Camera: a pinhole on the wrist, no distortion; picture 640 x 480 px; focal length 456.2 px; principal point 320.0 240.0 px. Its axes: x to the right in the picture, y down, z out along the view. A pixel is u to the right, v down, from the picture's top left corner.
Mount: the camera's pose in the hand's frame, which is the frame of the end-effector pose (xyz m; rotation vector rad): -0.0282 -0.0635 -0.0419 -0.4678 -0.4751 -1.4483
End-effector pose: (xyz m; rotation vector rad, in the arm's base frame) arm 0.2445 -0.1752 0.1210 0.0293 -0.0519 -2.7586
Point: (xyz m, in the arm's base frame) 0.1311 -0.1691 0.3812
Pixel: 600 456
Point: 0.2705 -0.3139 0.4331
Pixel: 350 308
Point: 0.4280 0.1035 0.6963
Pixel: outside the picture
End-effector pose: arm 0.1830 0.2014 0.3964 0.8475 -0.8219 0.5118
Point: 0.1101 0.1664 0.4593
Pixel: 253 343
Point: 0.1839 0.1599 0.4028
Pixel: 383 408
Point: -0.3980 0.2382 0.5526
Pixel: 99 118
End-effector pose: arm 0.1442 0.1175 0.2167 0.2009 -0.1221 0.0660
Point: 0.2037 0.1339 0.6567
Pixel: 457 384
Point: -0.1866 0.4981 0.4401
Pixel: 28 29
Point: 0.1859 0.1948 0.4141
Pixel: 296 419
